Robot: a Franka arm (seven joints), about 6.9 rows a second.
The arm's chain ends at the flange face. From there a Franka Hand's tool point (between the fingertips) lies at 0.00 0.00 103.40 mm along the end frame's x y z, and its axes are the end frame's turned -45 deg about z.
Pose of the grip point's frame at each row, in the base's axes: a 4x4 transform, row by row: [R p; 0 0 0 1], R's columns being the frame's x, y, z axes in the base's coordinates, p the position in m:
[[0.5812, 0.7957, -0.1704, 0.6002], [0.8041, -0.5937, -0.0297, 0.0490], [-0.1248, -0.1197, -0.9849, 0.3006], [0, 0, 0, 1]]
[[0.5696, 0.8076, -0.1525, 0.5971], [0.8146, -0.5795, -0.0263, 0.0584], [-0.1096, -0.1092, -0.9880, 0.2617], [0, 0, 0, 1]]
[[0.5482, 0.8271, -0.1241, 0.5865], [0.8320, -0.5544, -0.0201, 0.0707], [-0.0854, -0.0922, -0.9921, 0.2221], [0, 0, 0, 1]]
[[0.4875, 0.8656, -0.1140, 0.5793], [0.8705, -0.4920, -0.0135, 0.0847], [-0.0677, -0.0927, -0.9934, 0.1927], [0, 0, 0, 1]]
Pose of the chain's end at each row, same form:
[[0.9736, 0.1517, -0.1704, 0.6178], [0.1488, -0.9884, -0.0297, 0.0521], [-0.1729, 0.0036, -0.9849, 0.4024], [0, 0, 0, 1]]
[[0.9738, 0.1683, -0.1525, 0.6129], [0.1662, -0.9858, -0.0263, 0.0611], [-0.1547, 0.0003, -0.9880, 0.3639], [0, 0, 0, 1]]
[[0.9725, 0.1972, -0.1241, 0.5993], [0.1963, -0.9803, -0.0201, 0.0728], [-0.1256, -0.0048, -0.9921, 0.3247], [0, 0, 0, 1]]
[[0.9568, 0.2674, -0.1140, 0.5911], [0.2676, -0.9634, -0.0135, 0.0861], [-0.1134, -0.0177, -0.9934, 0.2954], [0, 0, 0, 1]]

